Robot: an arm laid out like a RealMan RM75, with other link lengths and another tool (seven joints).
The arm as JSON. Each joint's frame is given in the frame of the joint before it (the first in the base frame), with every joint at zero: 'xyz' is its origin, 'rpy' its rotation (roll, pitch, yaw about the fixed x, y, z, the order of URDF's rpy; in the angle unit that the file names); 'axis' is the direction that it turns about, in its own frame. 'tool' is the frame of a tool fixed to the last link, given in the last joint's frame.
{
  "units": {
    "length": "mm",
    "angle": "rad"
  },
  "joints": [
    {
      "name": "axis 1",
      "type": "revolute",
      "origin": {
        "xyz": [
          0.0,
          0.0,
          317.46
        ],
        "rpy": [
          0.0,
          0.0,
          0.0
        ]
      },
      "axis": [
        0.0,
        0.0,
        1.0
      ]
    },
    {
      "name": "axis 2",
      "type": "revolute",
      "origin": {
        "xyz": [
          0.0,
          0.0,
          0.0
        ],
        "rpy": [
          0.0,
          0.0,
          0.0
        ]
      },
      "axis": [
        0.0,
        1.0,
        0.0
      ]
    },
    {
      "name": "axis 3",
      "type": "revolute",
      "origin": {
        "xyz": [
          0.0,
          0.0,
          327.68
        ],
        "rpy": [
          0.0,
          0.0,
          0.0
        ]
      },
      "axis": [
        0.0,
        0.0,
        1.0
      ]
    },
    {
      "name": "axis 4",
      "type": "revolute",
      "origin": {
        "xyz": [
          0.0,
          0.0,
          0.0
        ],
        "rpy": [
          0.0,
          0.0,
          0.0
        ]
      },
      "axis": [
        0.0,
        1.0,
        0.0
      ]
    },
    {
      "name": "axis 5",
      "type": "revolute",
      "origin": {
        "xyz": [
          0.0,
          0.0,
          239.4
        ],
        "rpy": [
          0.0,
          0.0,
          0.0
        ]
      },
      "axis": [
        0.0,
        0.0,
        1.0
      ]
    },
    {
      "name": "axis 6",
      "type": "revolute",
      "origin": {
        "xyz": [
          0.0,
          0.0,
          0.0
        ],
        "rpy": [
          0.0,
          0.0,
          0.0
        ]
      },
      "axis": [
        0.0,
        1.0,
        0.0
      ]
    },
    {
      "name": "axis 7",
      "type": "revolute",
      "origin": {
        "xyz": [
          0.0,
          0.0,
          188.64
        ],
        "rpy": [
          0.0,
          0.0,
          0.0
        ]
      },
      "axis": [
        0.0,
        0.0,
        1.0
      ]
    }
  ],
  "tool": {
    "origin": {
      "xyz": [
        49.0,
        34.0,
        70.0
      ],
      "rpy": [
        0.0,
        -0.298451,
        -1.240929
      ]
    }
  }
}
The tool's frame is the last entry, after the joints.
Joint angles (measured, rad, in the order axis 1, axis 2, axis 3, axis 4, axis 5, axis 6, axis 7), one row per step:
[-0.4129 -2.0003 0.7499 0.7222 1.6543 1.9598 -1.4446]
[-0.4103 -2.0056 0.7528 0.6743 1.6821 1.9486 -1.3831]
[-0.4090 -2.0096 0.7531 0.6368 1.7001 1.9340 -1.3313]
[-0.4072 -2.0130 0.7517 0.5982 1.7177 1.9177 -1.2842]
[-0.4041 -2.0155 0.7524 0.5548 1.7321 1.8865 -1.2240]
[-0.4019 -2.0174 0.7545 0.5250 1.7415 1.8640 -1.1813]
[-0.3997 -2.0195 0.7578 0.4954 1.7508 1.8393 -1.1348]
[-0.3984 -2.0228 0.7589 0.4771 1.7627 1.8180 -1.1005]
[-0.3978 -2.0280 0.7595 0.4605 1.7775 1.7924 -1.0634]
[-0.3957 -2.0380 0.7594 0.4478 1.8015 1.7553 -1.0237]
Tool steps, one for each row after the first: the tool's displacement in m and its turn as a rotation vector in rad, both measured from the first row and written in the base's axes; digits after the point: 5 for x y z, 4 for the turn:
[-0.00707 -0.00485 -0.01350 0.0009 0.0073 0.0001]
[-0.01229 -0.00749 -0.02360 0.0106 0.0131 0.0005]
[-0.01781 -0.00991 -0.03344 0.0184 0.0186 0.0063]
[-0.02517 -0.01076 -0.04518 0.0399 0.0323 0.0156]
[-0.03019 -0.01191 -0.05389 0.0541 0.0439 0.0205]
[-0.03536 -0.01341 -0.06335 0.0701 0.0590 0.0228]
[-0.03935 -0.01451 -0.07169 0.0813 0.0759 0.0234]
[-0.04338 -0.01544 -0.08155 0.0941 0.0976 0.0219]
[-0.04885 -0.01646 -0.09554 0.1066 0.1317 0.0223]

